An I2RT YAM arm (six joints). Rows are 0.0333 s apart.
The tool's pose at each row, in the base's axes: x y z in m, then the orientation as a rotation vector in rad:
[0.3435 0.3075 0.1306 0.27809 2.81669 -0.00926]
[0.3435 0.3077 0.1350 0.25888 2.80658 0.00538]
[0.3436 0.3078 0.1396 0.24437 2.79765 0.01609]
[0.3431 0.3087 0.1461 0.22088 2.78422 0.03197]
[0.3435 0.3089 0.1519 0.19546 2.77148 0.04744]
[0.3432 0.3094 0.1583 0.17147 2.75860 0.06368]
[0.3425 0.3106 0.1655 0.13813 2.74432 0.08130]
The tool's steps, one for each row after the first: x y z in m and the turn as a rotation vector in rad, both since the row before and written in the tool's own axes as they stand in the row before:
[-0.0013 0.0003 -0.0042 -0.01318 -0.01070 -0.01092]
[-0.0015 0.0003 -0.0043 -0.00987 -0.00927 -0.00825]
[-0.0015 0.0011 -0.0063 -0.01497 -0.01389 -0.01368]
[-0.0023 0.0005 -0.0053 -0.01497 -0.01308 -0.01521]
[-0.0019 0.0008 -0.0061 -0.01542 -0.01284 -0.01422]
[-0.0018 0.0016 -0.0069 -0.01785 -0.01414 -0.02065]

